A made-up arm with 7 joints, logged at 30 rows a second.
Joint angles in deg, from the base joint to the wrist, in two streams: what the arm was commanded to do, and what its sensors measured. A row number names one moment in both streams.
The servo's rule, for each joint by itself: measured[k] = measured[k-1] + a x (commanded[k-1-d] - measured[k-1]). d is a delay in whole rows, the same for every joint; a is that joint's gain. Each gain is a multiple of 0.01, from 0.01 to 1. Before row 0 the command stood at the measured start. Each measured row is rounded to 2 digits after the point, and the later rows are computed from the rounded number. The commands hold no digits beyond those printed.
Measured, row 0:
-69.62, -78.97, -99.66, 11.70, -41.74, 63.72, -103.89
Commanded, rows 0 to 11:
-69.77, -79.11, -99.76, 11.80, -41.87, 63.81, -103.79
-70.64, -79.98, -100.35, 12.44, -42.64, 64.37, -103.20
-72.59, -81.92, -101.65, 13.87, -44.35, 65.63, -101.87
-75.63, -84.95, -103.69, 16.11, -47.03, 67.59, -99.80
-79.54, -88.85, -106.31, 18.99, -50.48, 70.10, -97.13
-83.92, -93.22, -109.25, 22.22, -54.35, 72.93, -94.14
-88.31, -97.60, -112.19, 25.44, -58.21, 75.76, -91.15
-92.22, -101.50, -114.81, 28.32, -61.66, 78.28, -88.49
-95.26, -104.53, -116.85, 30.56, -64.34, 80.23, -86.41
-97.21, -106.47, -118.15, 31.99, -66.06, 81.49, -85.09
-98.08, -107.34, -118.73, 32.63, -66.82, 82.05, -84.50
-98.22, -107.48, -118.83, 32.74, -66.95, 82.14, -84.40
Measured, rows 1 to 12:
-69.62, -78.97, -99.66, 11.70, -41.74, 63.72, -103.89
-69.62, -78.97, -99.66, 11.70, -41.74, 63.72, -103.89
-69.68, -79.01, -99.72, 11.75, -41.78, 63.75, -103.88
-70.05, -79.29, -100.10, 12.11, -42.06, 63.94, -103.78
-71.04, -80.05, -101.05, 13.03, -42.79, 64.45, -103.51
-72.83, -81.47, -102.66, 14.63, -44.15, 65.39, -102.99
-75.45, -83.61, -104.89, 16.90, -46.18, 66.80, -102.17
-78.75, -86.40, -107.55, 19.67, -48.79, 68.64, -101.05
-82.48, -89.65, -110.38, 22.67, -51.80, 70.78, -99.66
-86.28, -93.09, -113.08, 25.61, -54.96, 73.03, -98.10
-89.78, -96.41, -115.38, 28.18, -57.96, 75.19, -96.46
-92.68, -99.33, -117.07, 30.16, -60.55, 77.08, -94.87
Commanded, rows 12 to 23:
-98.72, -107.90, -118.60, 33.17, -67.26, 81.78, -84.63
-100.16, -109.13, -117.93, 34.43, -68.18, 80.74, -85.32
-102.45, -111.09, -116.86, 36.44, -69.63, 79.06, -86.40
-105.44, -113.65, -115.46, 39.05, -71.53, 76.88, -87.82
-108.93, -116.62, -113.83, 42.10, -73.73, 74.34, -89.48
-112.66, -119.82, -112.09, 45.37, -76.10, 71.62, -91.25
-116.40, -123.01, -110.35, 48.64, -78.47, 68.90, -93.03
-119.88, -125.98, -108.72, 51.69, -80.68, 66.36, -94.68
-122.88, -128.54, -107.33, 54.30, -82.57, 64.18, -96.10
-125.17, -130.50, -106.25, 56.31, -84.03, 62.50, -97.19
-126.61, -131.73, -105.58, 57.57, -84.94, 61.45, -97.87
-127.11, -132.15, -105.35, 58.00, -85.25, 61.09, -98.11
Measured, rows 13 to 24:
-94.79, -101.65, -118.08, 31.44, -62.56, 78.57, -93.42
-96.13, -103.34, -118.54, 32.12, -63.96, 79.64, -92.16
-97.14, -104.66, -118.58, 32.67, -65.02, 80.28, -91.11
-98.32, -105.96, -118.18, 33.59, -66.03, 80.42, -90.30
-99.93, -107.45, -117.37, 35.07, -67.18, 80.01, -89.75
-102.08, -109.25, -116.20, 37.14, -68.57, 79.07, -89.48
-104.75, -111.39, -114.75, 39.72, -70.22, 77.65, -89.48
-107.83, -113.83, -113.13, 42.66, -72.10, 75.84, -89.73
-111.17, -116.49, -111.43, 45.77, -74.14, 73.76, -90.19
-114.57, -119.24, -109.78, 48.85, -76.23, 71.54, -90.82
-117.81, -121.94, -108.29, 51.68, -78.26, 69.33, -91.56
-120.68, -124.42, -107.05, 54.09, -80.11, 67.28, -92.35

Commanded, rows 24 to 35:
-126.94, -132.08, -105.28, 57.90, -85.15, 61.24, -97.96
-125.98, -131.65, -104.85, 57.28, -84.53, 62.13, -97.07
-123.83, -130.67, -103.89, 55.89, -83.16, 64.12, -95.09
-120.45, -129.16, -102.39, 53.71, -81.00, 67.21, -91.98
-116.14, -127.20, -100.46, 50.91, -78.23, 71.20, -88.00
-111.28, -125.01, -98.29, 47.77, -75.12, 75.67, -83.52
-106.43, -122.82, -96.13, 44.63, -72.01, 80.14, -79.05
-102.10, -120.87, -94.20, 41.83, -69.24, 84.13, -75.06
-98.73, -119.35, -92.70, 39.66, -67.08, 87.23, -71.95
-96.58, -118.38, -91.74, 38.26, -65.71, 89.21, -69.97
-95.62, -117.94, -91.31, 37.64, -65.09, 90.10, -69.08
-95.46, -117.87, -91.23, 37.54, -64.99, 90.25, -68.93
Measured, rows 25 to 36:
-122.99, -126.54, -106.15, 55.90, -81.66, 65.53, -93.12
-124.60, -128.17, -105.66, 56.99, -82.81, 64.20, -93.82
-125.51, -129.30, -105.43, 57.46, -83.56, 63.31, -94.40
-125.69, -129.98, -105.08, 57.37, -83.87, 62.96, -94.77
-124.96, -130.18, -104.35, 56.60, -83.64, 63.31, -94.81
-123.20, -129.88, -103.15, 55.10, -82.80, 64.48, -94.41
-120.45, -129.10, -101.51, 52.92, -81.34, 66.50, -93.51
-116.87, -127.91, -99.55, 50.24, -79.35, 69.25, -92.11
-112.80, -126.43, -97.46, 47.32, -77.00, 72.52, -90.28
-108.63, -124.82, -95.47, 44.47, -74.52, 76.00, -88.15
-104.77, -123.23, -93.78, 41.97, -72.14, 79.37, -85.88
-101.58, -121.82, -92.54, 40.04, -70.08, 82.32, -83.65

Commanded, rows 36 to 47:
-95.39, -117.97, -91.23, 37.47, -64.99, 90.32, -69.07
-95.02, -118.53, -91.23, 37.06, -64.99, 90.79, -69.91
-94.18, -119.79, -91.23, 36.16, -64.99, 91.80, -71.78
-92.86, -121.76, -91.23, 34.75, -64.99, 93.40, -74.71
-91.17, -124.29, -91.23, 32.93, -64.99, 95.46, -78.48
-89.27, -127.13, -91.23, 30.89, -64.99, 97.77, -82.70
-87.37, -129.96, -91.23, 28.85, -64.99, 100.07, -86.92
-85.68, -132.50, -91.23, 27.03, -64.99, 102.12, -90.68
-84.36, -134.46, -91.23, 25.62, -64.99, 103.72, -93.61
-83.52, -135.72, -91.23, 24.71, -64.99, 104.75, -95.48
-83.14, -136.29, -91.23, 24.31, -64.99, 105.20, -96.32
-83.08, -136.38, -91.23, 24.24, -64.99, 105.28, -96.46
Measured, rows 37 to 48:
-99.26, -120.69, -91.79, 38.79, -68.48, 84.65, -81.61
-97.78, -119.87, -91.45, 38.14, -67.36, 86.33, -79.83
-96.85, -119.32, -91.32, 37.79, -66.60, 87.53, -78.32
-96.14, -119.09, -91.27, 37.41, -66.08, 88.51, -77.14
-95.38, -119.29, -91.25, 36.76, -65.73, 89.50, -76.39
-94.40, -120.01, -91.24, 35.71, -65.49, 90.67, -76.15
-93.14, -121.25, -91.23, 34.26, -65.33, 92.11, -76.48
-91.63, -122.96, -91.23, 32.51, -65.22, 93.81, -77.35
-89.97, -124.99, -91.23, 30.61, -65.15, 95.69, -78.69
-88.30, -127.17, -91.23, 28.75, -65.10, 97.62, -80.37
-86.76, -129.28, -91.23, 27.12, -65.06, 99.45, -82.22
-85.50, -131.15, -91.23, 25.87, -65.04, 101.04, -84.08

